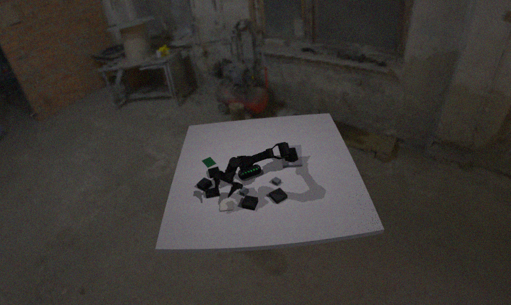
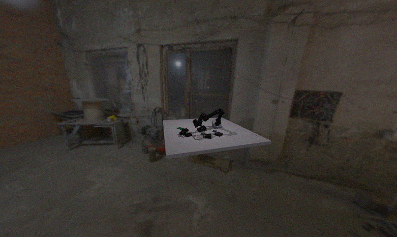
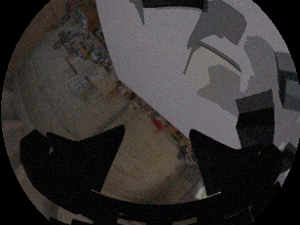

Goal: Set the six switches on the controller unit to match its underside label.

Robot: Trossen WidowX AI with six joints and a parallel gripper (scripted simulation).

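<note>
Now: gripper tip 12 cm above the white tile and 2 cm to the left of it. Round my gripper tip: green plate: 45 cm to the right, 18 cm ahead, 13 cm below.
</note>
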